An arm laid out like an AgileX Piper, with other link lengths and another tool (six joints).
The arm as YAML. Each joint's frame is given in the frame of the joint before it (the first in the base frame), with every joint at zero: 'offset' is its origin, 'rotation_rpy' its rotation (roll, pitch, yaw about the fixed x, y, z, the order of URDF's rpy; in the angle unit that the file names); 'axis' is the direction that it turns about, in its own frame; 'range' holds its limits. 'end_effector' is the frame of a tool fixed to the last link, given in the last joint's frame.
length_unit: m
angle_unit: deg
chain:
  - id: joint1
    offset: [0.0, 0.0, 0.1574]
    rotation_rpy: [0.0, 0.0, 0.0]
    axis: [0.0, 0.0, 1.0]
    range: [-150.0, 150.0]
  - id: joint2
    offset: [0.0, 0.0, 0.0]
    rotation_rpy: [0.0, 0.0, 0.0]
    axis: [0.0, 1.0, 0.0]
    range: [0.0, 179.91]
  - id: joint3
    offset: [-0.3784, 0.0, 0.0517]
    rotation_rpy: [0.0, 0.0, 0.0]
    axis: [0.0, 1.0, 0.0]
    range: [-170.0, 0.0]
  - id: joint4
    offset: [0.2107, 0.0, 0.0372]
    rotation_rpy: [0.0, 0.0, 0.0]
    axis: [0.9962, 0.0, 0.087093]
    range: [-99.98, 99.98]
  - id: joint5
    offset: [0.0, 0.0, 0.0]
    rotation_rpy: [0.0, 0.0, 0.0]
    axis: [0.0, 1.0, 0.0]
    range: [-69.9, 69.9]
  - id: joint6
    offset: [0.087, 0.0, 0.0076]
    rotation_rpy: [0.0, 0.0, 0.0]
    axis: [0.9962, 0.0, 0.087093]
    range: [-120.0, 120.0]
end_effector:
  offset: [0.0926, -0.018, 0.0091]
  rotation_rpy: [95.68, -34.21, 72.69]
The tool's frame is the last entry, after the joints.
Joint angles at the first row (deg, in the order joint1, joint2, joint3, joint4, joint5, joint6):
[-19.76, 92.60, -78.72, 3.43, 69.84, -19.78]
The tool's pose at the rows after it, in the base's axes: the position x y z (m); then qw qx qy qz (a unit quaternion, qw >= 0):
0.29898 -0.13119 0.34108 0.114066 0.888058 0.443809 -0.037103
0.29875 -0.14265 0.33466 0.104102 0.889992 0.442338 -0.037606
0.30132 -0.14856 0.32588 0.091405 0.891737 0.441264 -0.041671
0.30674 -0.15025 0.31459 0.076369 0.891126 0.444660 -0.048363
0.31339 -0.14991 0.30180 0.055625 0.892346 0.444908 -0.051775
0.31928 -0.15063 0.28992 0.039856 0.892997 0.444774 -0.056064
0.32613 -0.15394 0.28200 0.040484 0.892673 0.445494 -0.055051
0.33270 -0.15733 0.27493 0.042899 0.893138 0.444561 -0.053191
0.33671 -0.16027 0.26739 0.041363 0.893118 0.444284 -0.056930
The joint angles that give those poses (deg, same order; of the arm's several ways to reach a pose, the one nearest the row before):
[-23.64, 92.89, -78.75, 5.41, 69.84, -23.90]
[-26.11, 94.07, -78.79, 6.56, 69.84, -26.32]
[-27.19, 95.60, -78.79, 7.24, 69.84, -27.24]
[-27.26, 97.52, -78.79, 7.71, 69.84, -27.65]
[-27.26, 99.68, -78.79, 8.85, 69.84, -27.77]
[-27.26, 101.66, -78.79, 9.57, 69.61, -27.85]
[-27.26, 103.00, -78.79, 9.73, 68.19, -28.22]
[-27.26, 104.19, -78.79, 9.84, 66.65, -28.42]
[-27.26, 105.39, -78.79, 9.64, 65.83, -28.42]

